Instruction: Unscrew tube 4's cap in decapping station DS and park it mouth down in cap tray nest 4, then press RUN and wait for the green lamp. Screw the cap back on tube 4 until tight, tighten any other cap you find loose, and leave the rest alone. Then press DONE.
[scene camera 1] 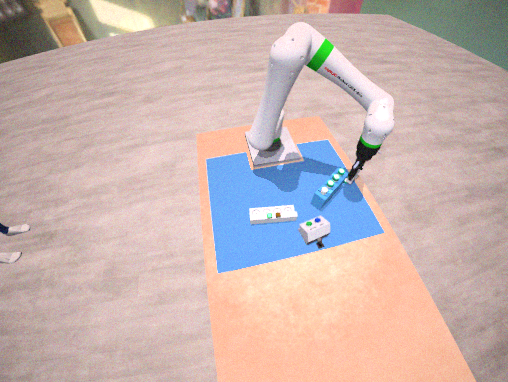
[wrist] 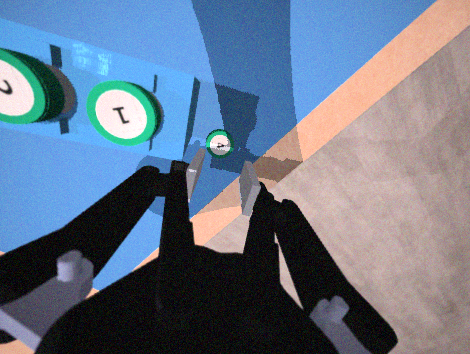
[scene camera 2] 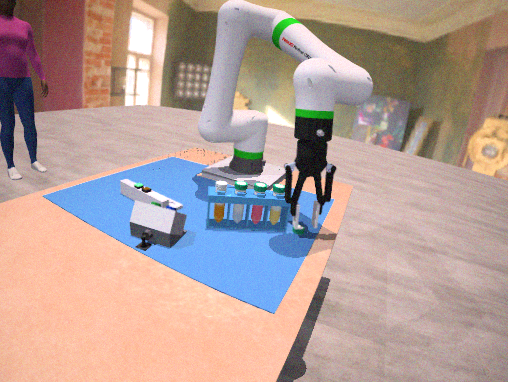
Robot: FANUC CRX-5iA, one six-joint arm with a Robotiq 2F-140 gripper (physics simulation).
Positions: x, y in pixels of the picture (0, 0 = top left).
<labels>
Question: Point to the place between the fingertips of my gripper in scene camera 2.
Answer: At 304, 226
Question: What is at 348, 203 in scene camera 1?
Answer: A blue mat.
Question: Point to a blue mat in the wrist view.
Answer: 260, 75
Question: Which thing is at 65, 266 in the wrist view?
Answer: My gripper.
</labels>
